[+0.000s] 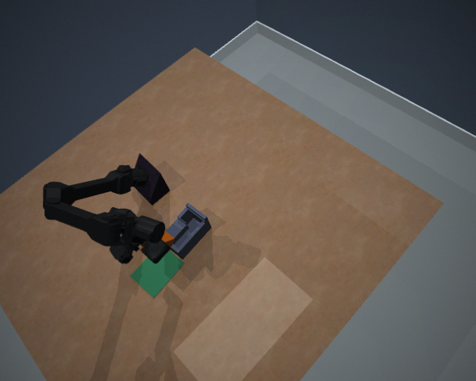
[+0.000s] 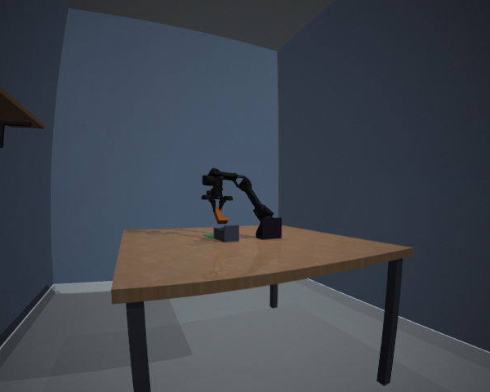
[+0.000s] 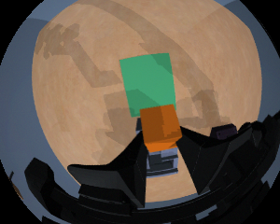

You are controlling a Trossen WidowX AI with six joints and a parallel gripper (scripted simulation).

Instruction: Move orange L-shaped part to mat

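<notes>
The green mat is 17 cm below my gripper tip and 3 cm to the right of it. The rest, counted from my gripper tip: orange L-shaped part: 3 cm to the left, 3 cm below, 2 cm behind.
</notes>
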